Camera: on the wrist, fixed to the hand. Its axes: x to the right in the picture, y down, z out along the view.
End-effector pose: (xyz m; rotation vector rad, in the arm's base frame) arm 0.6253 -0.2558 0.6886 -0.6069 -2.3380 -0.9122
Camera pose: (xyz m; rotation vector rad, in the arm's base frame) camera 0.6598 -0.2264 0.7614 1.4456 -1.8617 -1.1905
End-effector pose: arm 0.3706 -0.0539 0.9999 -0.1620 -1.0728 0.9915
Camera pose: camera 0.3573 0.0202 0.9588 0.3446 -0.2737 -0.3389
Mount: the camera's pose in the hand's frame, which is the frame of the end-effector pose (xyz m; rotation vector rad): 0.0265 0.0736 -0.0351 0.1213 0.6836 -1.4580
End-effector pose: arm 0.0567 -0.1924 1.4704 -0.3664 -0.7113 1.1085
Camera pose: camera 0.0373 -0.1350 1.4097 -0.0347 -0.1463 -0.3739
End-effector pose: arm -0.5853 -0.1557 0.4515 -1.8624 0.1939 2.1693
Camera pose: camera -0.5771 -0.2324 0.4141 -1.6483 -0.6746 0.5292
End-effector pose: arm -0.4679 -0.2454 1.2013 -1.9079 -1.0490 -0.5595
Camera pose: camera -0.3911 -0.2834 1.2037 -0.4267 -1.7595 -1.7018
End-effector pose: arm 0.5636 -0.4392 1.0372 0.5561 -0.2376 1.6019
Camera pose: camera 0.4838 -0.4083 1.0327 0.1175 0.6677 0.2900
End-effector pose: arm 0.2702 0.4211 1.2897 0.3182 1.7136 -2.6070
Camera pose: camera 0.2586 0.4262 1.2049 0.0707 -0.8859 1.2749
